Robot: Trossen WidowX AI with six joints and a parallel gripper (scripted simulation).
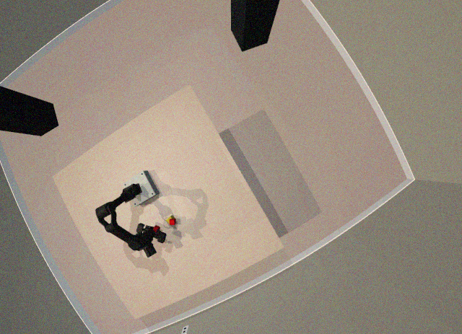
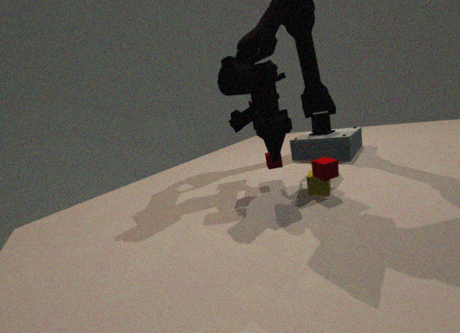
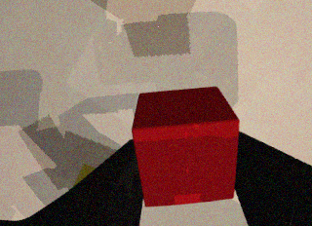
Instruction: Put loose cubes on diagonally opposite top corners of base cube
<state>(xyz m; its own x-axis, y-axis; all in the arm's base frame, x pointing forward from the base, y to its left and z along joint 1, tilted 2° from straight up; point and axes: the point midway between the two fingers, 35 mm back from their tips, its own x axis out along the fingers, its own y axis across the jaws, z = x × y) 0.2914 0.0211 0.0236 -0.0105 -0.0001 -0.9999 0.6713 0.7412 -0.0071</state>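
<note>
Now: gripper tip 1 cm past the yellow base cube, 10 cm to the right of it and 5 cm above it. Also, from my gripper tip: red cube (right at my gripper tip).
</note>
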